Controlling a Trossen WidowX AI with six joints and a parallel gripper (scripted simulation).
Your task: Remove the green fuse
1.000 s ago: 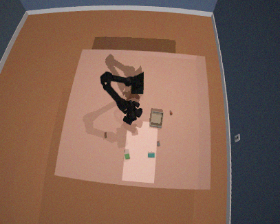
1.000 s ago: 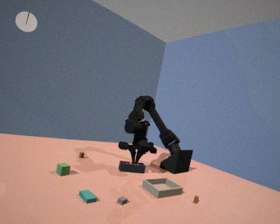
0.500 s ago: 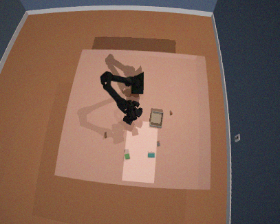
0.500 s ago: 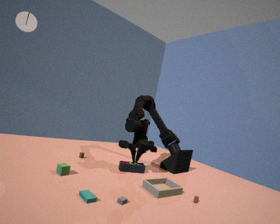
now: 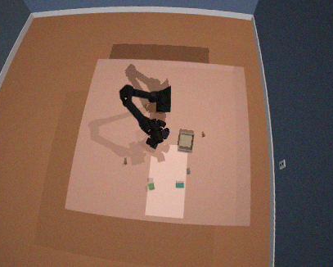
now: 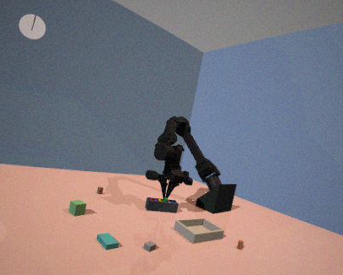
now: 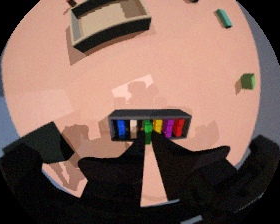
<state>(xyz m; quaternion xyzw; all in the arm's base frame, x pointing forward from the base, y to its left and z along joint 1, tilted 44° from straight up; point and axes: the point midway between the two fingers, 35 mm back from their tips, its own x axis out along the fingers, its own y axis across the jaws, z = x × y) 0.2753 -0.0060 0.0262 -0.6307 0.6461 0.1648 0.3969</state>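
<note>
Now: gripper tip 210 mm to the right of the grey tray and 50 mm above it. From my gripper tip the other things lie so: green cube (340 mm ahead, 10 mm to the left, 30 mm below); small grey cube (210 mm ahead, 250 mm to the left, 40 mm below); green fuse (10 mm below).
</note>
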